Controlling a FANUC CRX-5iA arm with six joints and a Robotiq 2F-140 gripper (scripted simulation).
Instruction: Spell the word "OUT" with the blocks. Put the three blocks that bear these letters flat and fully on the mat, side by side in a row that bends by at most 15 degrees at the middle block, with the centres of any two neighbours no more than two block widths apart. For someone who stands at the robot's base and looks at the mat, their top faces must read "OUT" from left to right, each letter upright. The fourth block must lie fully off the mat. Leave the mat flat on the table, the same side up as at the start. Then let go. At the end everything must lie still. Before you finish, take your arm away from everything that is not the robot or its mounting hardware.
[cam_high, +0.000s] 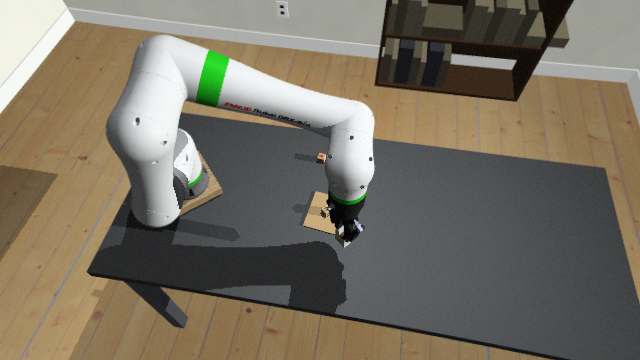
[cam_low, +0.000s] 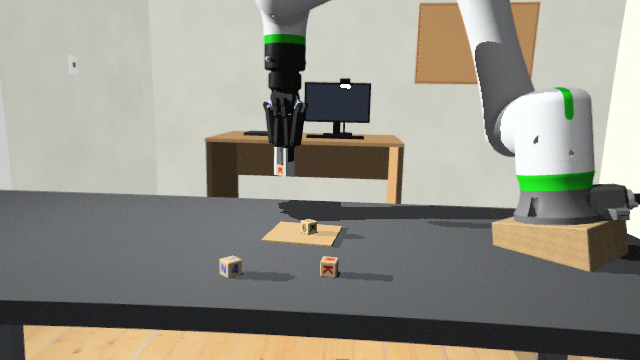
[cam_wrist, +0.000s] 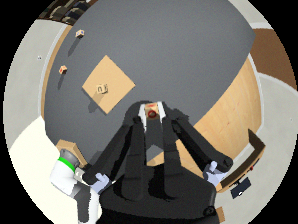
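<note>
Now: hand 130 mm above the tan mat, 120 mm to the right of it and 90 mm past it.
</note>
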